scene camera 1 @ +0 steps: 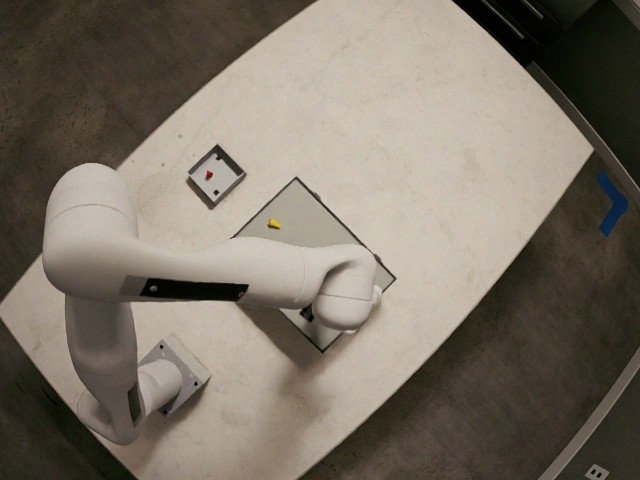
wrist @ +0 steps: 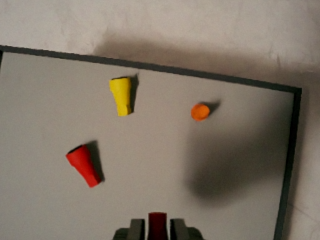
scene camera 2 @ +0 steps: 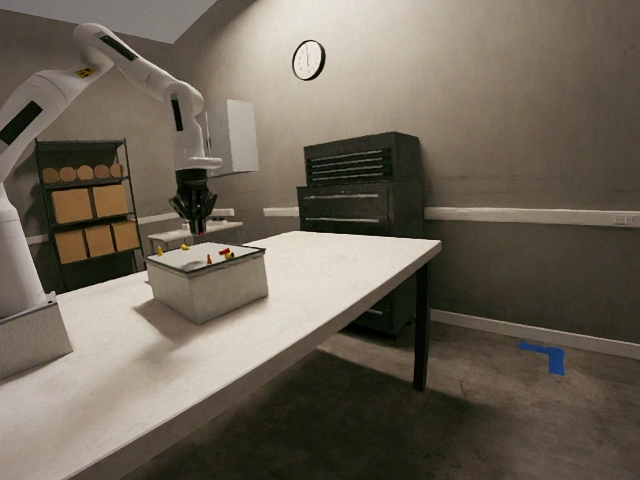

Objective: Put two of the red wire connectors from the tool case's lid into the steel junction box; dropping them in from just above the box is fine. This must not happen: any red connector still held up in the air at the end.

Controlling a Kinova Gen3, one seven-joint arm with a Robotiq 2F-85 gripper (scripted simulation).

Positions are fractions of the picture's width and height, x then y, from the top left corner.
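There is a tool case (scene camera 1: 0.48, 0.46) in what I see, and the wrist view gives me the case (wrist: 0.73, 0.70) too. I also see my gripper (scene camera 2: 0.31, 0.49).
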